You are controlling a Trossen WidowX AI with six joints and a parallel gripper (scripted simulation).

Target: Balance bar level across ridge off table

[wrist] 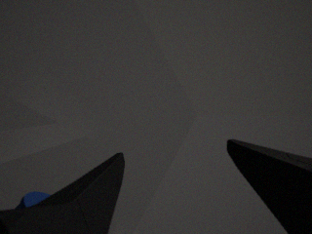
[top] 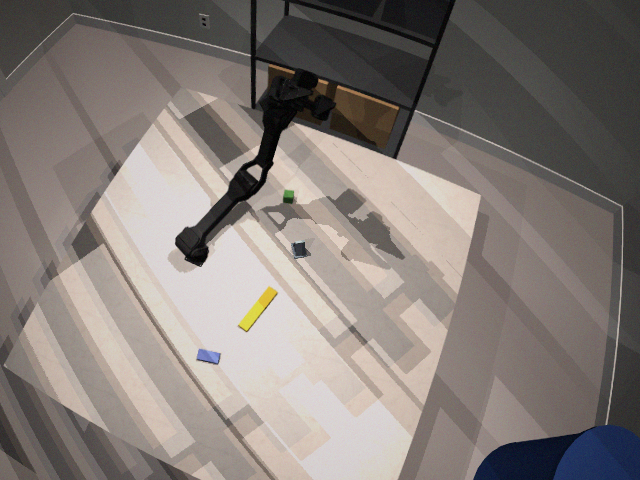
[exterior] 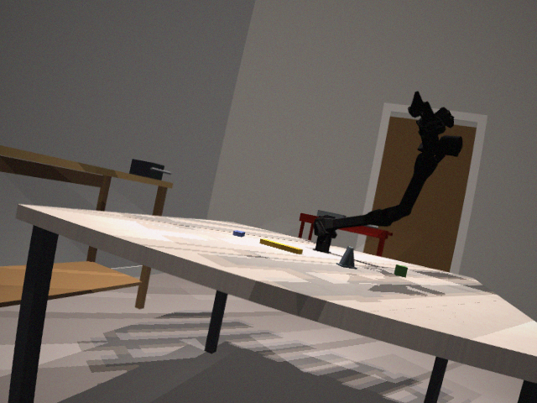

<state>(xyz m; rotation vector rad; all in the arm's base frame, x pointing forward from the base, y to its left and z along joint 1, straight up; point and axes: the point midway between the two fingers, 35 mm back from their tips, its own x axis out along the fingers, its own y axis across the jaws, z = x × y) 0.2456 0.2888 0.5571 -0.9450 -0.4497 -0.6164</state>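
Now: the yellow bar 570 mm below my gripper tip, 370 mm to the right of it and 10 mm behind it. Round my gripper tip: blue block (570 mm to the right, 570 mm below, 90 mm behind); then green cube (560 mm below, 80 mm behind, 40 mm to the left).
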